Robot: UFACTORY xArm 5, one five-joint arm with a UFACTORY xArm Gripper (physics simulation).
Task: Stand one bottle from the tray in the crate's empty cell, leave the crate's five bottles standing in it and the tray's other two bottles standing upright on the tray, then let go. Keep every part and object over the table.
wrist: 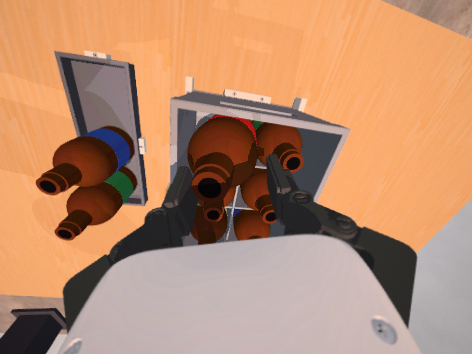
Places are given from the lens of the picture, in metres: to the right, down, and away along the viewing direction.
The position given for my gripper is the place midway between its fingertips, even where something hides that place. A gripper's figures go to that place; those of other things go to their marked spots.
my gripper (230, 175): -0.01, 0.00, 0.14
green-labelled bottle (86, 206): -0.23, 0.05, 0.27
blue-labelled bottle (88, 160): -0.20, -0.02, 0.24
The marked spots on the green-labelled bottle and the blue-labelled bottle are 0.08 m apart.
